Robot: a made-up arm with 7 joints. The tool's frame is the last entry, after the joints. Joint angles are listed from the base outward.
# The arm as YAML. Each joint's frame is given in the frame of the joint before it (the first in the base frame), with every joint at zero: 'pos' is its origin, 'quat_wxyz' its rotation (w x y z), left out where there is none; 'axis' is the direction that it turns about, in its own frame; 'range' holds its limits. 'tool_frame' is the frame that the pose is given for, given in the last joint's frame.
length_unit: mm
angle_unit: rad
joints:
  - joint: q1
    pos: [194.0, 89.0, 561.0]
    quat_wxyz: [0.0, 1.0, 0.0, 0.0]
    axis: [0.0, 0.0, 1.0]
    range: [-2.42, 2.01]
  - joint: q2
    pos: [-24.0, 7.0, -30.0]
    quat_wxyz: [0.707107, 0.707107, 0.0, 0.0]
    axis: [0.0, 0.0, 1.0]
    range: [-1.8, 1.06]
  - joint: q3
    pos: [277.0, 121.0, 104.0]
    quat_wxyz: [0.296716, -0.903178, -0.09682, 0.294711]
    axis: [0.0, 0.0, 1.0]
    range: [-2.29, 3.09]
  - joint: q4
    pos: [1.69, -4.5, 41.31]
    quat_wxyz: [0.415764, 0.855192, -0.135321, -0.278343]
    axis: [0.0, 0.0, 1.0]
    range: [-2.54, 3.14]
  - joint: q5
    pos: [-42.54, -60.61, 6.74]
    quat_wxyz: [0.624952, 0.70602, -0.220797, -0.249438]
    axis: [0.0, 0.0, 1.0]
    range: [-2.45, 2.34]
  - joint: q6
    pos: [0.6, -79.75, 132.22]
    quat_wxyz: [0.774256, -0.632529, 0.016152, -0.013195]
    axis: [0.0, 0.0, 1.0]
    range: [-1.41, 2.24]
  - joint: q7
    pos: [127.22, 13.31, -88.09]
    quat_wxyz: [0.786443, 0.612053, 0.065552, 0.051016]
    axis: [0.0, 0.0, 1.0]
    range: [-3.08, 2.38]
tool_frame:
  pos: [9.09, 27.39, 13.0]
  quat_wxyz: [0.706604, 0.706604, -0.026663, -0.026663]
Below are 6 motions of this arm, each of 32 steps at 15 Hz.
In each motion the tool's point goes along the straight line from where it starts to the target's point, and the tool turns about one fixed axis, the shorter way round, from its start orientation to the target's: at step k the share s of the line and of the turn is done. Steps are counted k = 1, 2, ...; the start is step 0. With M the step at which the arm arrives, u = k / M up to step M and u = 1 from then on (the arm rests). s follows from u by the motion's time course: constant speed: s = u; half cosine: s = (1 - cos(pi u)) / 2; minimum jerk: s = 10 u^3 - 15 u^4 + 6 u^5.
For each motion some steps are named. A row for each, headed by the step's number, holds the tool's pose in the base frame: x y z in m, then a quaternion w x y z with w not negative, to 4 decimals.
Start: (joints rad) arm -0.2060 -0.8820 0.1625 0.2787 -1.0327 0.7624 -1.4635
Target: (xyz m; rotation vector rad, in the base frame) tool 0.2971 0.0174 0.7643 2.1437 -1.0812 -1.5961
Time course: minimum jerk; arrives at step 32
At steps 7, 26, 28, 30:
7: 0.3408 0.0379 0.7038 0.2210 0.5414 -0.3852 -0.7139
26: 0.2994 0.0185 0.7611 0.1341 0.7283 -0.3733 -0.5588
28: 0.2979 0.0178 0.7633 0.1306 0.7344 -0.3724 -0.5522
30: 0.2972 0.0174 0.7642 0.1291 0.7369 -0.3720 -0.5494

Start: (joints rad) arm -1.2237 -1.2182 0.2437 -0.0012 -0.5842 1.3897 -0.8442
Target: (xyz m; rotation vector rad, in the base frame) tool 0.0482 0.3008 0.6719 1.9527 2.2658 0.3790
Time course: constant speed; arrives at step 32
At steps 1, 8, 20, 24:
1: 0.2609 0.2240 0.7340 0.5949 0.7694 0.2310 0.0271
8: 0.2129 0.2414 0.7200 0.4960 0.7822 0.3733 0.0531
20: 0.1305 0.2711 0.6959 0.2928 0.7480 0.5882 0.0935
24: 0.1031 0.2810 0.6879 0.2183 0.7213 0.6488 0.1053

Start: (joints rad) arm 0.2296 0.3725 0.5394 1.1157 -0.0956 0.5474 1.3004
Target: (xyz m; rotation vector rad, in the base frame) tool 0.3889 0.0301 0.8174 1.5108 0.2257 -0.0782
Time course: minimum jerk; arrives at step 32
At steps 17, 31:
17: 0.4258 -0.0012 0.6487 0.5217 0.7728 0.3117 -0.1828
31: 0.3889 0.0301 0.8173 0.7214 0.6840 0.1023 -0.0355

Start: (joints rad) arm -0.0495 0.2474 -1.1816 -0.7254 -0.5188 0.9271 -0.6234
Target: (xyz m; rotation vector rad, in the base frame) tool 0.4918 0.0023 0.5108 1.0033 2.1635 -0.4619
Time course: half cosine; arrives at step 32
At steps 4, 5, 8, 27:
4: 0.4171 0.0539 0.3108 0.3087 0.6393 0.4961 -0.4998
5: 0.4187 0.0527 0.3152 0.3106 0.6356 0.5054 -0.4941
8: 0.4255 0.0480 0.3334 0.3181 0.6190 0.5435 -0.4693
27: 0.4872 0.0055 0.4985 0.3492 0.4067 0.8201 -0.2005

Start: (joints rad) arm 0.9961 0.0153 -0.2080 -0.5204 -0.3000 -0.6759 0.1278
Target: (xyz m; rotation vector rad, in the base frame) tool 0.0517 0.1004 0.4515 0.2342 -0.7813 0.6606
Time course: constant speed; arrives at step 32
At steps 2, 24, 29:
2: 0.1561 -0.1450 0.6479 0.5735 0.4104 -0.7080 -0.0368
24: 0.0795 0.0350 0.5039 0.8198 0.2018 -0.4847 0.2286
29: 0.0621 0.0759 0.4711 0.8513 0.1461 -0.4164 0.2838

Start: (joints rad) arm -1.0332 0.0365 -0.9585 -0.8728 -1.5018 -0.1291 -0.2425
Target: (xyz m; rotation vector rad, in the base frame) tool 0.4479 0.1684 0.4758 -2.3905 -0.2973 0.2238
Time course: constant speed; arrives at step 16
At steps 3, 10, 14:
3: 0.4045 0.1021 0.4116 0.3117 0.8303 0.1353 -0.4417
10: 0.4279 0.1378 0.4462 0.0487 -0.9518 -0.1344 0.2714
14: 0.4412 0.1582 0.4659 0.2550 -0.9472 -0.1232 0.1506

